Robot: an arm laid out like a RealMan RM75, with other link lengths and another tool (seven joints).
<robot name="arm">
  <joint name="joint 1" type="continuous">
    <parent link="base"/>
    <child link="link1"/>
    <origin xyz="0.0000 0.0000 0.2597" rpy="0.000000 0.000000 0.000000"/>
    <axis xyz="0 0 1"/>
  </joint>
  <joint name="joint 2" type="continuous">
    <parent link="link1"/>
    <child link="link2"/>
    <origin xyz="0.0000 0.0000 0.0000" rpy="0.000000 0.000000 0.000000"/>
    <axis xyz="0 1 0"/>
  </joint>
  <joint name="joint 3" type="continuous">
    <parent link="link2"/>
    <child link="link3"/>
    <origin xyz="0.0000 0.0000 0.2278" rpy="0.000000 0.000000 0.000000"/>
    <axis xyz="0 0 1"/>
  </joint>
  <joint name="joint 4" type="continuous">
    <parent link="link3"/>
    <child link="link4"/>
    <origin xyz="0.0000 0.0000 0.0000" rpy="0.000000 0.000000 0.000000"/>
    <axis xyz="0 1 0"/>
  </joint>
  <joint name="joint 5" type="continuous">
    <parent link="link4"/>
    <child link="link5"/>
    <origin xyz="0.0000 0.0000 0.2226" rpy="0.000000 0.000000 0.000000"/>
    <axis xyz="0 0 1"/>
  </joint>
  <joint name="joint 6" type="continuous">
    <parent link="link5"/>
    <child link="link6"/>
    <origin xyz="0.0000 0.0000 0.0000" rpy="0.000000 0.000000 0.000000"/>
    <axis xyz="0 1 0"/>
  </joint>
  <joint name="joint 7" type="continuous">
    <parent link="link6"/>
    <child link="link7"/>
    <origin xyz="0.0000 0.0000 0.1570" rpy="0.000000 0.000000 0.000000"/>
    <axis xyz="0 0 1"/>
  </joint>
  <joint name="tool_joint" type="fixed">
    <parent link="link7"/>
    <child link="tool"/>
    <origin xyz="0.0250 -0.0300 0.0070" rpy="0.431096 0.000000 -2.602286"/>
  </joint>
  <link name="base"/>
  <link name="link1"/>
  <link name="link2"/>
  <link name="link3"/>
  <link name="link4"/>
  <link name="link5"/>
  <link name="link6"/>
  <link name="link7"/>
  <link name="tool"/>
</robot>
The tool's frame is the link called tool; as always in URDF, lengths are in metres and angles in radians. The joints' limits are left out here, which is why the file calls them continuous.
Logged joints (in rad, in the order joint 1, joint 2, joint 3, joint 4, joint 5, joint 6, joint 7), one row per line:
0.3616, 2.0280, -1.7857, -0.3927, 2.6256, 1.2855, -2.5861
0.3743, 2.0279, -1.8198, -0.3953, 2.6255, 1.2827, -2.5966
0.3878, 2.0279, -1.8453, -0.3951, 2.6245, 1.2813, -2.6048
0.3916, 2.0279, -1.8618, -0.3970, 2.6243, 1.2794, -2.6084
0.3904, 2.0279, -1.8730, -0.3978, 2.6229, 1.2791, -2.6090
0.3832, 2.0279, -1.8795, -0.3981, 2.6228, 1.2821, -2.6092
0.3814, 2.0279, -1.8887, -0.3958, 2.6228, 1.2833, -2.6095
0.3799, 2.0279, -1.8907, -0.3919, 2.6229, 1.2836, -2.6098
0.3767, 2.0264, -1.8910, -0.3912, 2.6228, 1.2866, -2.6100
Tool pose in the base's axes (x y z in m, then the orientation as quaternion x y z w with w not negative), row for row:
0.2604, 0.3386, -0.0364, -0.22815, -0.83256, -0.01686, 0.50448
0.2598, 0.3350, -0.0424, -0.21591, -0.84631, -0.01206, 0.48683
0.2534, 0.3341, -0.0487, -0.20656, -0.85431, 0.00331, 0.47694
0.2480, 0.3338, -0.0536, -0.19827, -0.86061, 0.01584, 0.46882
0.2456, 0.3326, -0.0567, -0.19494, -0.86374, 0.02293, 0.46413
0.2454, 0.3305, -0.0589, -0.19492, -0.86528, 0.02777, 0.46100
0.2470, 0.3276, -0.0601, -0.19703, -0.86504, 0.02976, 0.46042
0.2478, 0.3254, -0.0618, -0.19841, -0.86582, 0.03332, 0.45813
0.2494, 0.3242, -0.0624, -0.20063, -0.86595, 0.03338, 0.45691
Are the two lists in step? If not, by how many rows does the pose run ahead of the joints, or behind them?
The pose runs 1 row behind the joints: the pose in row i belongs to the joints in row i - 1.
